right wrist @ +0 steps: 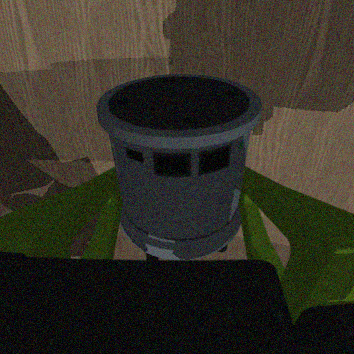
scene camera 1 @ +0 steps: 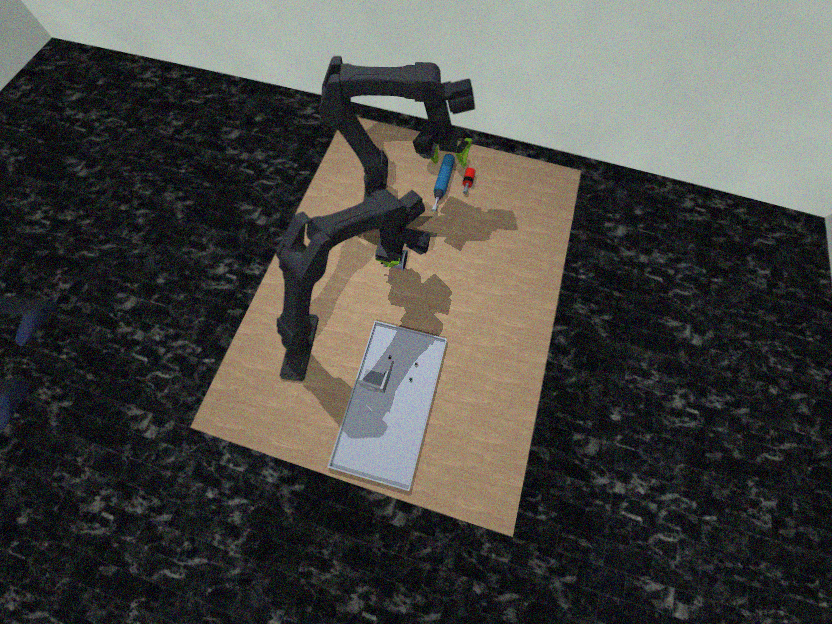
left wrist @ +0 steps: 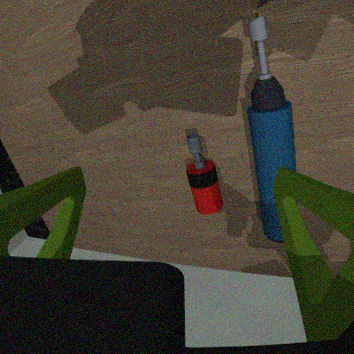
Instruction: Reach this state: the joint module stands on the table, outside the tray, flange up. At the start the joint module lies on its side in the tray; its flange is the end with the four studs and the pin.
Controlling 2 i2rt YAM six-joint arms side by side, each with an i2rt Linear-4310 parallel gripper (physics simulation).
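Frame: origin at the left arm's base, x back, y down, z right, level; centimetres.
Seen in the pictures: left gripper, between the fingertips: (scene camera 1: pixel 450 164) (left wrist: pixel 178 177); right gripper, between the fingertips: (right wrist: pixel 179 177) (scene camera 1: pixel 392 258); right arm's base, origin of its link: (scene camera 1: pixel 300 346).
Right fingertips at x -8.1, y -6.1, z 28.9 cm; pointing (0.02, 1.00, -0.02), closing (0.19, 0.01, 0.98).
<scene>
Pixels of each thing's middle, then the offset from my right fingertips to it. Level surfaces: height alone.
- grey cylindrical joint module, middle of its body: (right wrist: pixel 179 173) (scene camera 1: pixel 393 257) dy -0.3, dx -0.4, dz +0.1 cm
- tray, middle of its body: (scene camera 1: pixel 390 399) dy +5.3, dx -2.1, dz +41.5 cm
- table, height of its surface: dy +6.1 cm
- blue driver, middle of its body: (left wrist: pixel 273 145) (scene camera 1: pixel 441 182) dy +4.2, dx -14.8, dz -32.4 cm
- black tool, middle of its body: (left wrist: pixel 201 173) (scene camera 1: pixel 467 181) dy +4.4, dx -23.7, dz -33.5 cm
The grey cylindrical joint module (scene camera 1: pixel 403 259) (right wrist: pixel 182 195) is between the fingers of my right gripper (scene camera 1: pixel 391 261) (right wrist: pixel 179 177), which is shut on its sides. In the right wrist view its hollow, rimmed end is toward the top of the picture and dark studs show at its lower end, partly hidden. It is outside the tray (scene camera 1: pixel 396 443), beyond the tray's upper end in scene camera 1. Whether it touches the table (scene camera 1: pixel 497 282) I cannot tell. My left gripper (scene camera 1: pixel 449 159) (left wrist: pixel 178 177) is open and empty, above the far part of the table.
A blue driver (scene camera 1: pixel 444 175) (left wrist: pixel 272 150) lies under the left gripper, with a short red and black tool (scene camera 1: pixel 469 177) (left wrist: pixel 206 192) beside it. In the tray are a small grey block-like fixture (scene camera 1: pixel 376 379) and several small dark parts (scene camera 1: pixel 416 364). Both arms cast shadows.
</scene>
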